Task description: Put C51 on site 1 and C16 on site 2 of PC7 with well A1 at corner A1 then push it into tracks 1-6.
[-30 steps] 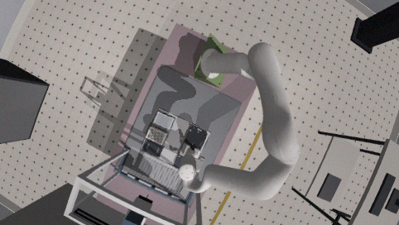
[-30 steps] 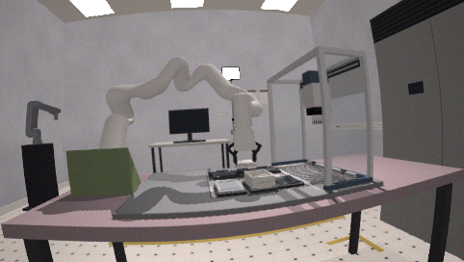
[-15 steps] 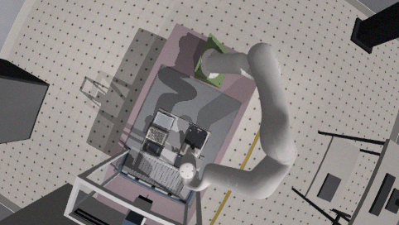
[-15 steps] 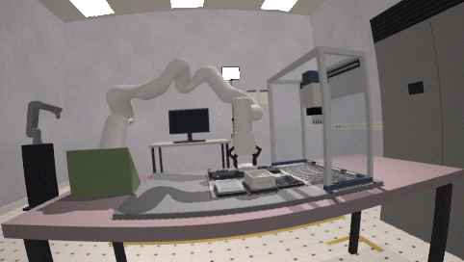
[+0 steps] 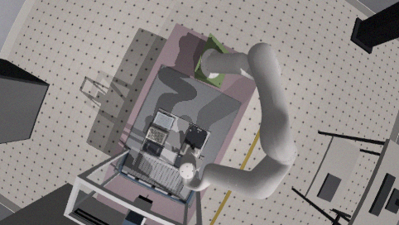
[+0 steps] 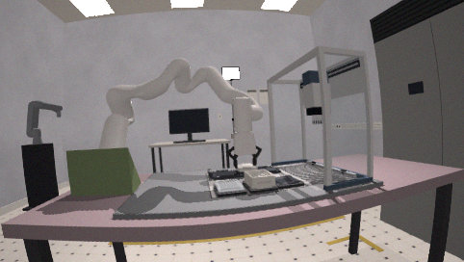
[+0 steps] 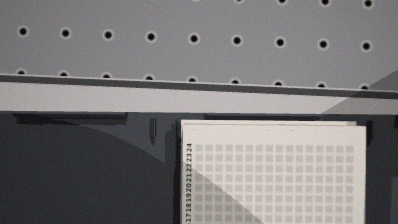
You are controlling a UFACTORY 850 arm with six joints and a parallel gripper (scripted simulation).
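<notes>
Now: the dark carrier PC7 30 mm below my hand and 10 mm behind it. From my hand the other things lie so: nest S3 (250 mm to the right, 100 mm ahead, 40 mm below); then pipetting head (330 mm ahead, 300 mm above, 130 mm to the right); then nest S2 (260 mm to the right, 40 mm below, 10 mm behind).
</notes>
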